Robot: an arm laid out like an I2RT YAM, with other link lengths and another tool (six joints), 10 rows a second.
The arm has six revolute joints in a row. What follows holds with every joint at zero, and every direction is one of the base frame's. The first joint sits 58.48 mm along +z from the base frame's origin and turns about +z. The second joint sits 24.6 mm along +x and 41.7 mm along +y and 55.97 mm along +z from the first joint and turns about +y. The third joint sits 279.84 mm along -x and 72.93 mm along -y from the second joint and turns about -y. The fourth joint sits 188.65 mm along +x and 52.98 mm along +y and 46.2 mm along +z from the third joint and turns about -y. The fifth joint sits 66.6 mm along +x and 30.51 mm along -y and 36.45 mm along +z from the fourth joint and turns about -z. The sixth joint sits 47.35 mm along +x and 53.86 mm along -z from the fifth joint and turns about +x. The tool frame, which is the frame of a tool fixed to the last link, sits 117 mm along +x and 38 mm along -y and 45 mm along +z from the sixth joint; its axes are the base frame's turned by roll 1.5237, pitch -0.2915 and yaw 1.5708 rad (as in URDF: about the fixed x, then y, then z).
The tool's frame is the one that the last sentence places.
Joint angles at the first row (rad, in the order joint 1, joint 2, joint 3, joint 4, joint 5, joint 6):
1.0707, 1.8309, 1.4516, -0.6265, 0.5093, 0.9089
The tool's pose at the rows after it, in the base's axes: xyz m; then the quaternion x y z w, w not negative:
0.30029 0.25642 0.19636 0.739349 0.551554 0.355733 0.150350
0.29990 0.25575 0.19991 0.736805 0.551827 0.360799 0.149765
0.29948 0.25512 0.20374 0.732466 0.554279 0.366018 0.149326
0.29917 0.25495 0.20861 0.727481 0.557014 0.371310 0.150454
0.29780 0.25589 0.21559 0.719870 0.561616 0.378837 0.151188
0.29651 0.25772 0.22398 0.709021 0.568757 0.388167 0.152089
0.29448 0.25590 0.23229 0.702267 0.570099 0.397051 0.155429
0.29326 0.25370 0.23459 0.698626 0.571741 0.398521 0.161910
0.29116 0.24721 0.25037 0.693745 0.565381 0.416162 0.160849
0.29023 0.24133 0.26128 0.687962 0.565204 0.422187 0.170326
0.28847 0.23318 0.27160 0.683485 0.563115 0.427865 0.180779
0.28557 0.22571 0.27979 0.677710 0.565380 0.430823 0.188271
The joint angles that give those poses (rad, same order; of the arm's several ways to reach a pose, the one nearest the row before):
1.0700, 1.8192, 1.4391, -0.6097, 0.5093, 0.9022
1.0705, 1.8070, 1.4334, -0.6036, 0.5108, 0.8947
1.0707, 1.7927, 1.4253, -0.5955, 0.5107, 0.8808
1.0722, 1.7803, 1.4236, -0.5926, 0.5139, 0.8659
1.0780, 1.7639, 1.4239, -0.5907, 0.5181, 0.8465
1.0842, 1.7454, 1.4245, -0.5852, 0.5211, 0.8172
1.0903, 1.7221, 1.4191, -0.5831, 0.5327, 0.8011
1.0944, 1.7127, 1.4101, -0.5822, 0.5459, 0.7921
1.0937, 1.6657, 1.4057, -0.5813, 0.5544, 0.7775
1.0937, 1.6409, 1.4126, -0.5984, 0.5726, 0.7573
1.0936, 1.6111, 1.4117, -0.6141, 0.5940, 0.7410
1.0943, 1.5800, 1.4066, -0.6311, 0.6059, 0.7213

